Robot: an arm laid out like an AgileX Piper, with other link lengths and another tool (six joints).
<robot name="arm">
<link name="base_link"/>
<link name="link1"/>
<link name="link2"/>
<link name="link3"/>
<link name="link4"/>
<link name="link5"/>
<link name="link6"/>
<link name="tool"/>
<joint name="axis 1" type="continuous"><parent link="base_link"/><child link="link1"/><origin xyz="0 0 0.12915" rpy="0 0 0"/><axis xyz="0 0 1"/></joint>
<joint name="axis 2" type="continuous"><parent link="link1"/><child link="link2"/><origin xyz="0 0 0" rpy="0 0 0"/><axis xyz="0 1 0"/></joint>
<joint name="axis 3" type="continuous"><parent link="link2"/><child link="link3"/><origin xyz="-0.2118 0 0.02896" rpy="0 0 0"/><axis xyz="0 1 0"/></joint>
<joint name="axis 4" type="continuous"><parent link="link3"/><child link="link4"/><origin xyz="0.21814 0 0.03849" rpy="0 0 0"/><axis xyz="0.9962 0 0.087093"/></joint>
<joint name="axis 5" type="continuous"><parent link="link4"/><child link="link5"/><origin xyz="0 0 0" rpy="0 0 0"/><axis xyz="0 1 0"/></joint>
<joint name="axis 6" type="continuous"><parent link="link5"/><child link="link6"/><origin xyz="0.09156 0 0.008" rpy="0 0 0"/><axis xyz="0.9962 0 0.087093"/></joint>
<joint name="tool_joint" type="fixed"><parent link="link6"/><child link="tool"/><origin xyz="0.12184 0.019 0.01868" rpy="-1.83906 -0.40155 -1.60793"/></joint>
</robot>
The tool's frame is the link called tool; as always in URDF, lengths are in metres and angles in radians. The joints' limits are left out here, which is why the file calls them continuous.
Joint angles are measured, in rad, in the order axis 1, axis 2, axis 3, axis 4, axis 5, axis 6. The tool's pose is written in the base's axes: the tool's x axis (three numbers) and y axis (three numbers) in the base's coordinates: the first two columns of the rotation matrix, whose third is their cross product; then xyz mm. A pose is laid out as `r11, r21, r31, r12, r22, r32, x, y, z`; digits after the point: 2 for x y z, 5 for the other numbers.
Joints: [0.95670 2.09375 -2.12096 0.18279 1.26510 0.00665]
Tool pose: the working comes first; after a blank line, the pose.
Where each joint sits with the arm in this pose, in the base's axes (m; each line is computed from the numbers above, not from the rounded line before):
axis 1: 0.0000 0.0000 0.1291
axis 2: 0.0000 0.0000 0.1291
axis 3: 0.0754 0.1070 0.2982
axis 4: 0.2005 0.2843 0.3426
axis 5: 0.2005 0.2843 0.3426
axis 6: 0.2089 0.3240 0.2601
the tool: 0.2095 0.3933 0.1564

0.97294, -0.23081, -0.01098, -0.23080, -0.96845, -0.09398, 209.48, 393.33, 156.45
